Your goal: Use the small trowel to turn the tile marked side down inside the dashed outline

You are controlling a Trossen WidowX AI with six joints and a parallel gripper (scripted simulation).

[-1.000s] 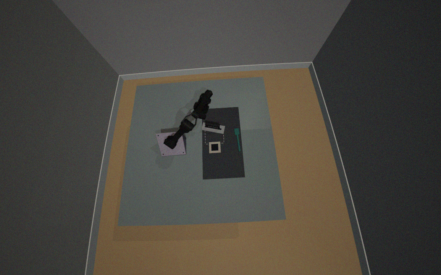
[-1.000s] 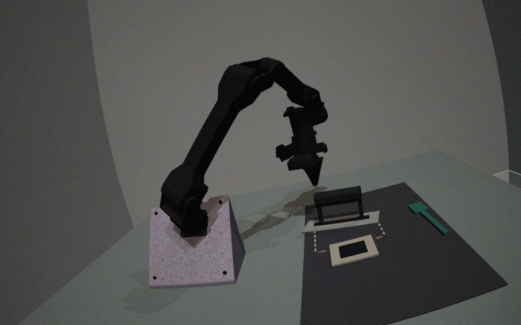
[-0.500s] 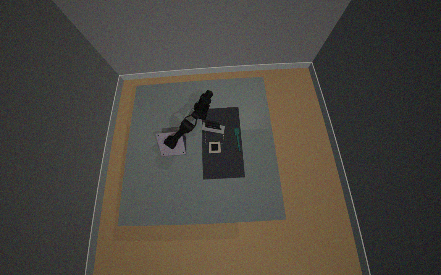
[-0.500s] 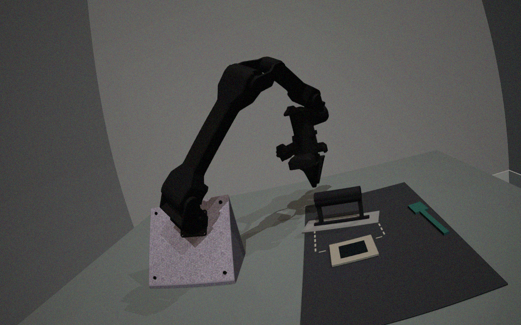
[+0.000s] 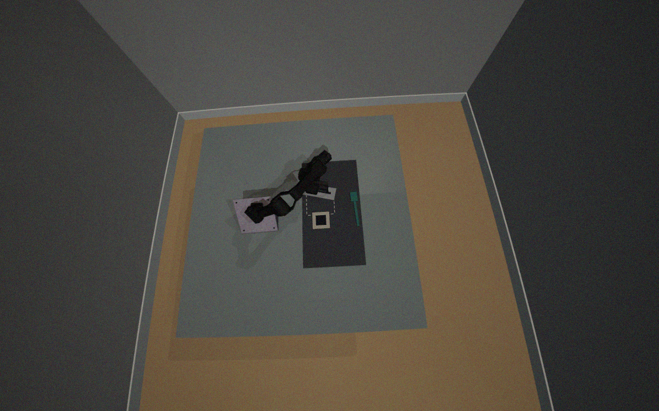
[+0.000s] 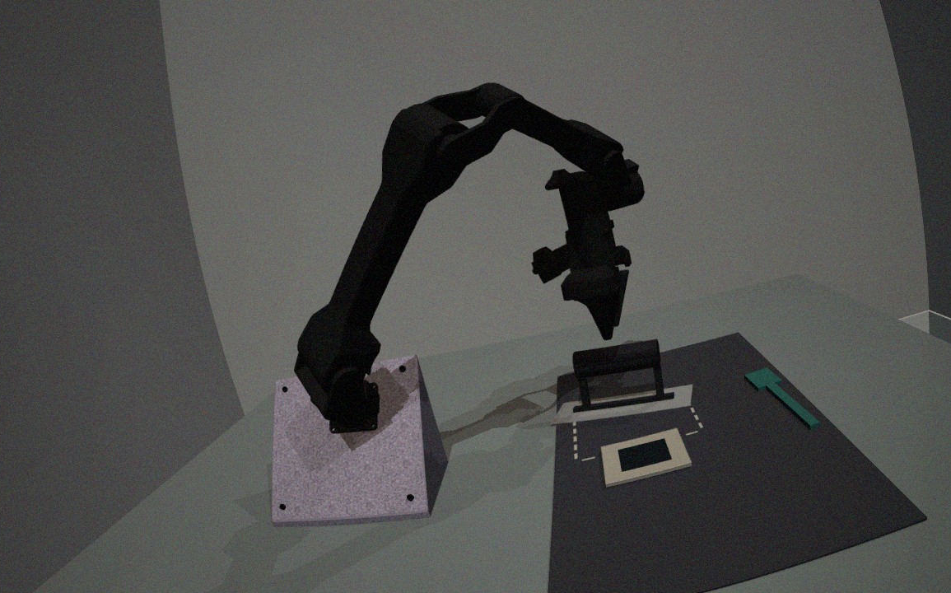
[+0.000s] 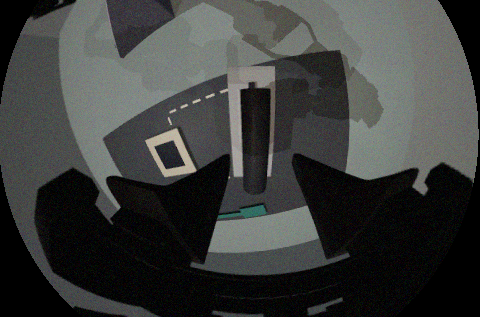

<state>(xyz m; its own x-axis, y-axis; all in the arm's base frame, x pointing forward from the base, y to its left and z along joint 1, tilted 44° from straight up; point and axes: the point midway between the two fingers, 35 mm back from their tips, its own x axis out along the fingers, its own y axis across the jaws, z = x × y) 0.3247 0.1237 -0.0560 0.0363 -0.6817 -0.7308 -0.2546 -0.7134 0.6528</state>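
My gripper tip is 2 cm past the trowel and 7 cm above it. The rest, counted from my gripper tip: dark mat (7 cm ahead, 13 cm to the right, 13 cm below); then teal t-shaped piece (21 cm ahead, 10 cm to the right, 10 cm below); then tile (1 cm ahead, 18 cm to the right, 10 cm below).
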